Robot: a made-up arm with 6 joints.
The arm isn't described. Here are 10 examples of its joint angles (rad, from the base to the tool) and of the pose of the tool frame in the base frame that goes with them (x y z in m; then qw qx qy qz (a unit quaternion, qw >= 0)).
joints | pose
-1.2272 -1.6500 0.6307 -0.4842 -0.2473 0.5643 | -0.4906 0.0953 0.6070 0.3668 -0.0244 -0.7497 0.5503
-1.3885 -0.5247 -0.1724 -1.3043 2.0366 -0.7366 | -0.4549 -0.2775 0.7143 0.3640 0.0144 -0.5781 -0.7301
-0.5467 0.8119 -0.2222 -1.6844 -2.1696 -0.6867 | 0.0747 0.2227 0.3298 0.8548 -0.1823 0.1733 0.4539
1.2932 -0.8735 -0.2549 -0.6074 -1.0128 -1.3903 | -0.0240 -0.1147 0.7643 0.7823 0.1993 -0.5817 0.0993
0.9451 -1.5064 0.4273 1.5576 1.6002 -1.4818 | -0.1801 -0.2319 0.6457 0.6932 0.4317 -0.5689 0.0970
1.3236 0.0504 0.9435 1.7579 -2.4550 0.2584 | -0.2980 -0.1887 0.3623 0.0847 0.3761 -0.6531 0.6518
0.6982 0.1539 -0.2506 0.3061 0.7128 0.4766 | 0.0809 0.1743 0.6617 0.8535 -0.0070 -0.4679 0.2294
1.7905 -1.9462 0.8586 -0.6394 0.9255 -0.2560 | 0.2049 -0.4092 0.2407 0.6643 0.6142 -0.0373 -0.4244
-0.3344 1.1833 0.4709 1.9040 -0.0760 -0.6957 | 0.2333 0.1319 0.1725 0.4247 -0.8650 -0.2661 0.0245
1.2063 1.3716 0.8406 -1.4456 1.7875 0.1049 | 0.2406 -0.4508 0.1225 0.5845 -0.5739 0.4224 -0.3881
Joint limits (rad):
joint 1: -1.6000..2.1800
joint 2: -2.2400..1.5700
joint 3: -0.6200..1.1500
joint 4: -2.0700..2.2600
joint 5: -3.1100..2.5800
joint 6: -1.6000..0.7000
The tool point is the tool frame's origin. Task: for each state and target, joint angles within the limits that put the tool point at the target. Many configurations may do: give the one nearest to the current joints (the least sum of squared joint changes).
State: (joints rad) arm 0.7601 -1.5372 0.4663 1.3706 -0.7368 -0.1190
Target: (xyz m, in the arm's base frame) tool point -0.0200 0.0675 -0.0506
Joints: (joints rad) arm 0.4293 -1.3385 0.8763 0.8470 -0.1785 -0.4409
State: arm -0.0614 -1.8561 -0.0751 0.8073 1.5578 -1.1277
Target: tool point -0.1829 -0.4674 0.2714
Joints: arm 0.2730 -1.8233 -0.6134 0.4420 1.9148 -0.9933
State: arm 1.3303 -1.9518 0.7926 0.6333 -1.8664 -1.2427
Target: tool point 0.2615 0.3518 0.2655
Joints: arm 1.7431 -1.4980 0.5207 0.4255 -1.5946 -1.2873
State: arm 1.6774 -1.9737 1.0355 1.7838 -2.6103 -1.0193
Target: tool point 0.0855 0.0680 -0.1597
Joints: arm 1.9792 -1.7199 0.7778 1.4435 -2.1173 -1.3557
